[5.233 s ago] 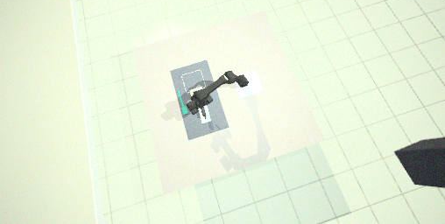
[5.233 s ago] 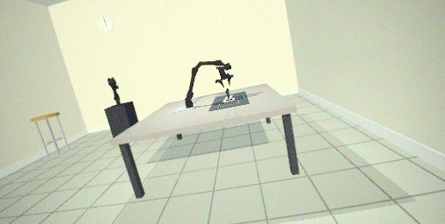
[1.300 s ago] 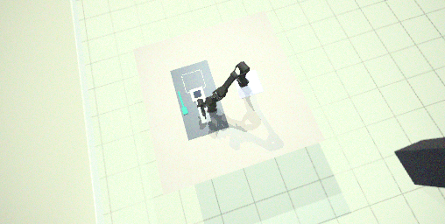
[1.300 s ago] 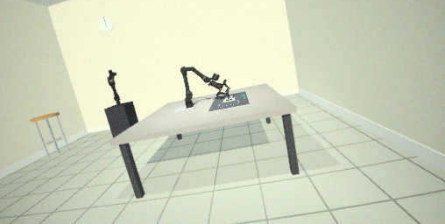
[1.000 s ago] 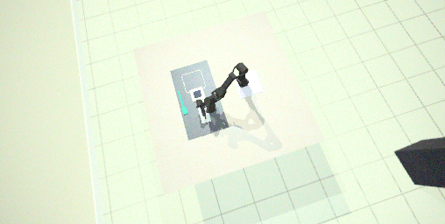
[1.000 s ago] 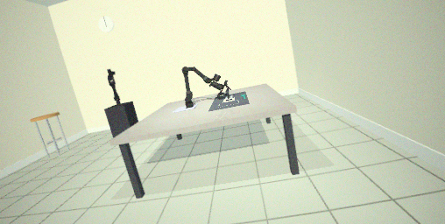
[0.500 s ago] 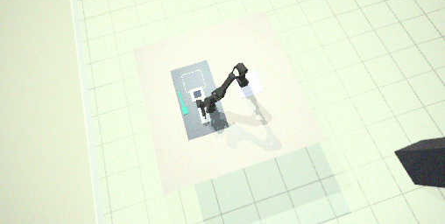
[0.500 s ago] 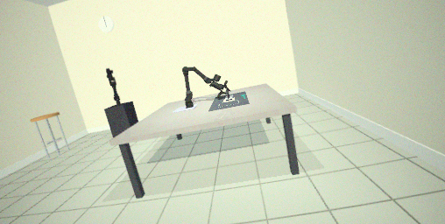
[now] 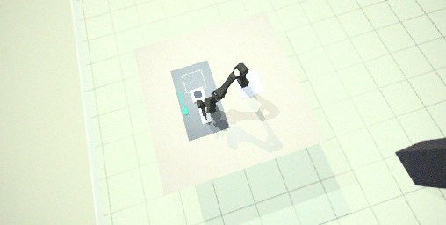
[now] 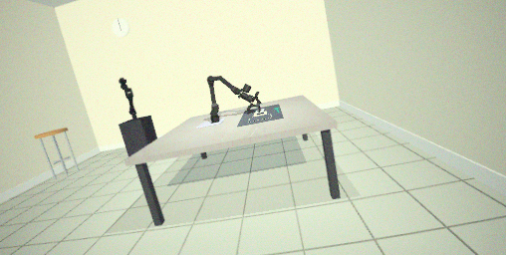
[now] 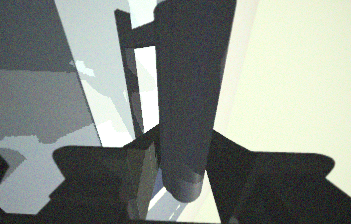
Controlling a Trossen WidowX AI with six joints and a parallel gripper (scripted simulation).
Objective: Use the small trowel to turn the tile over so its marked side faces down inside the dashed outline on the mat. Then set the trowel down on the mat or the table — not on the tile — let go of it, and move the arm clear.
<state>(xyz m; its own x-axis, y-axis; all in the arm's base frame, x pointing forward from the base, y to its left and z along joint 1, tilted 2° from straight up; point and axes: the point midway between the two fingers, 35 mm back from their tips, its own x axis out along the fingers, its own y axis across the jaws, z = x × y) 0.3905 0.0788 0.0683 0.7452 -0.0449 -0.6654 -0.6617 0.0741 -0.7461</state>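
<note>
Now: gripper tip 2 cm past the grey mat, 10 cm to the left of it and 7 cm above it. From my gripper tip the other things lie so: teal trowel (12 cm ahead, 9 cm to the right, 5 cm below); tile (2 cm behind, 13 cm to the right, 4 cm below).
</note>
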